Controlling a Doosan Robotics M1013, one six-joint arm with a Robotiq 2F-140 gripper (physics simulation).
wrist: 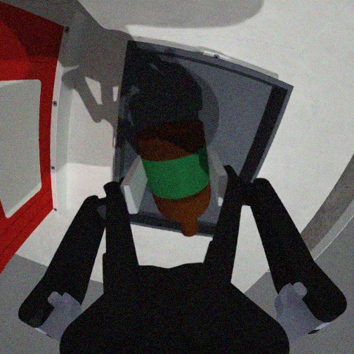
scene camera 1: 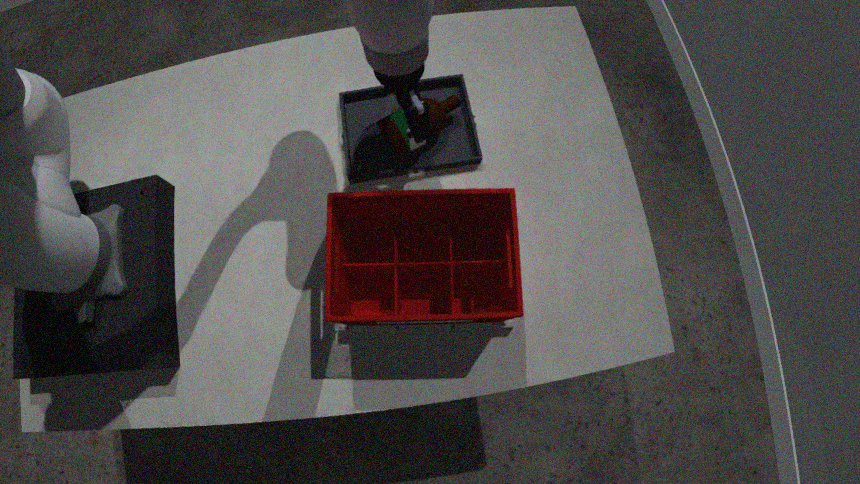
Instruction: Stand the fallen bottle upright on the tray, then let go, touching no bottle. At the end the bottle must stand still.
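The fallen brown bottle with a green label lies on its side in the grey tray. In the wrist view its base points up the picture and its neck points down, over the tray's near rim. My gripper is low over the tray, with one pale finger pad on each side of the bottle at the label. The pads appear to press against its sides, so the gripper is shut on the bottle. In the scene view the fingers hide the bottle's middle, and dark shadow covers its base end.
A deep red crate with several compartments stands next to the tray, on its near side in the scene view. The robot's dark base block stands at the left of the white table.
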